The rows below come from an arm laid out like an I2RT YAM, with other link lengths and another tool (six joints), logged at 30 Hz.
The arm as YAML. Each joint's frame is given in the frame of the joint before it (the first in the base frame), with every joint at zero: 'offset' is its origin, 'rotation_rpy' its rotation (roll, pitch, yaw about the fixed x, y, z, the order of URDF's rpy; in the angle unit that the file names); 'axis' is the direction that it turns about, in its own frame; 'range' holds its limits. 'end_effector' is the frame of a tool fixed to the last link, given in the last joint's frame.
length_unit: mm
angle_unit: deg
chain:
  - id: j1
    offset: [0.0, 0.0, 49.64]
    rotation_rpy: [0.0, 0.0, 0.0]
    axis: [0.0, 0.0, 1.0]
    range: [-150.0, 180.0]
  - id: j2
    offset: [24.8, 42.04, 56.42]
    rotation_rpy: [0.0, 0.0, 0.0]
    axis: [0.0, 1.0, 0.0]
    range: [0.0, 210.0]
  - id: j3
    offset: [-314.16, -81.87, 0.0]
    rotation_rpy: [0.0, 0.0, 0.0]
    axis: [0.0, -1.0, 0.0]
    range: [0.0, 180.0]
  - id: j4
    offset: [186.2, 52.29, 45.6]
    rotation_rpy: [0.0, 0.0, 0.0]
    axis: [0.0, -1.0, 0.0]
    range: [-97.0, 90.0]
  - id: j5
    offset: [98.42, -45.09, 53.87]
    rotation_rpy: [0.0, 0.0, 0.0]
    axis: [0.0, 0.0, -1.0]
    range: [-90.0, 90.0]
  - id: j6
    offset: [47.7, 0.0, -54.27]
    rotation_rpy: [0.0, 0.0, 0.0]
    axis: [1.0, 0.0, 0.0]
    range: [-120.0, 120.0]
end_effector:
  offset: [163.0, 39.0, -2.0]
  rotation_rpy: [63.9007, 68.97, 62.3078]
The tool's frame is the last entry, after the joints.
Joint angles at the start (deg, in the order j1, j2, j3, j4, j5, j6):
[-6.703, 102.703, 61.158, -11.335, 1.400, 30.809]
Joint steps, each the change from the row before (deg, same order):
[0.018, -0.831, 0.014, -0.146, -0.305, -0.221]
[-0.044, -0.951, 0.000, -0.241, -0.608, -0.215]
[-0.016, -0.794, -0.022, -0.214, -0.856, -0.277]
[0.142, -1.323, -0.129, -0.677, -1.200, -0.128]
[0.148, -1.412, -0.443, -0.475, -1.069, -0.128]
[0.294, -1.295, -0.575, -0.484, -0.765, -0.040]
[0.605, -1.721, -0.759, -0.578, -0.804, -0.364]
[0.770, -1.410, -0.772, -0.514, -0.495, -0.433]
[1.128, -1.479, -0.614, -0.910, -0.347, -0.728]
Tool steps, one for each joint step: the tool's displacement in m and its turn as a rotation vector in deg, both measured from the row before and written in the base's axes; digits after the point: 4 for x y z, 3 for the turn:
[-0.0003, 0.0014, 0.0060, 0.026, -0.702, 0.379]
[-0.0009, 0.0021, 0.0066, 0.260, -0.742, 0.501]
[-0.0010, 0.0032, 0.0054, 0.425, -0.612, 0.736]
[-0.0033, 0.0060, 0.0073, 0.781, -0.614, 1.002]
[-0.0044, 0.0057, 0.0064, 0.677, -0.579, 0.931]
[-0.0051, 0.0057, 0.0044, 0.529, -0.298, 0.818]
[-0.0067, 0.0084, 0.0057, 0.332, -0.444, 1.404]
[-0.0065, 0.0084, 0.0031, 0.078, -0.165, 1.420]
[-0.0075, 0.0105, 0.0028, -0.212, -0.001, 1.904]

